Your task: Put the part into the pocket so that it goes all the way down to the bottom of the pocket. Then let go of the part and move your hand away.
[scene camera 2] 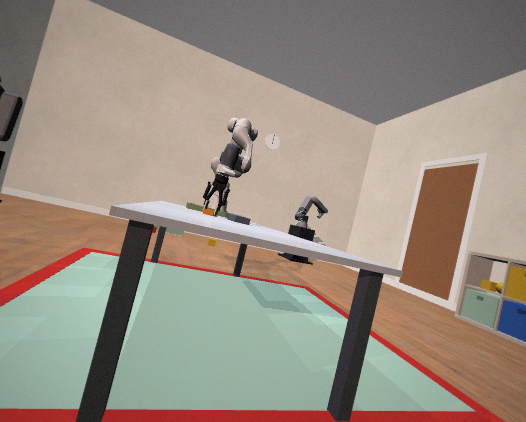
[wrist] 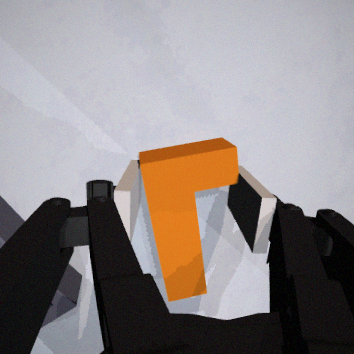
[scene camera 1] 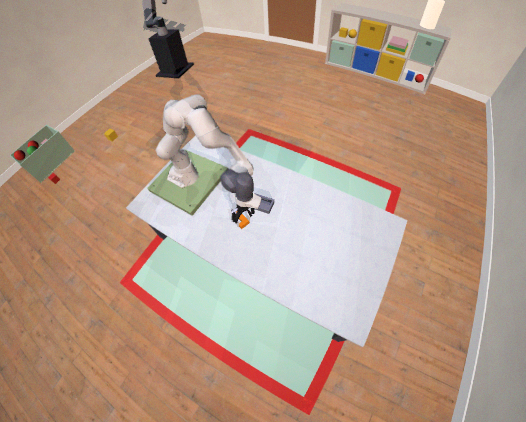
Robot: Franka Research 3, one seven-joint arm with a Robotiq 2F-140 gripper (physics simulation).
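Note:
The orange L-shaped part (scene camera 1: pixel 243 221) (scene camera 2: pixel 208 212) (wrist: pixel 175 210) lies flat at the table top. My gripper (scene camera 1: pixel 243 215) (scene camera 2: pixel 211 211) (wrist: pixel 185 182) points down over it and is shut on it. In the wrist view the left pad meets the part's long outer side near the corner, and the right pad meets the end of its short arm. The dark grey block with the pocket (scene camera 1: pixel 266 204) (scene camera 2: pixel 239 219) stands on the table a little apart from the part, beside the hand. The pocket's inside is too small to make out.
The arm's base stands on a green board (scene camera 1: pixel 192 206) on the white table (scene camera 1: pixel 320 250) (scene camera 2: pixel 300 243). The pocket block is close to the gripper, on the side away from that board. A shelf unit (scene camera 1: pixel 329 37) and a second robot on a black pedestal (scene camera 1: pixel 170 52) (scene camera 2: pixel 301 232) stand away from the table.

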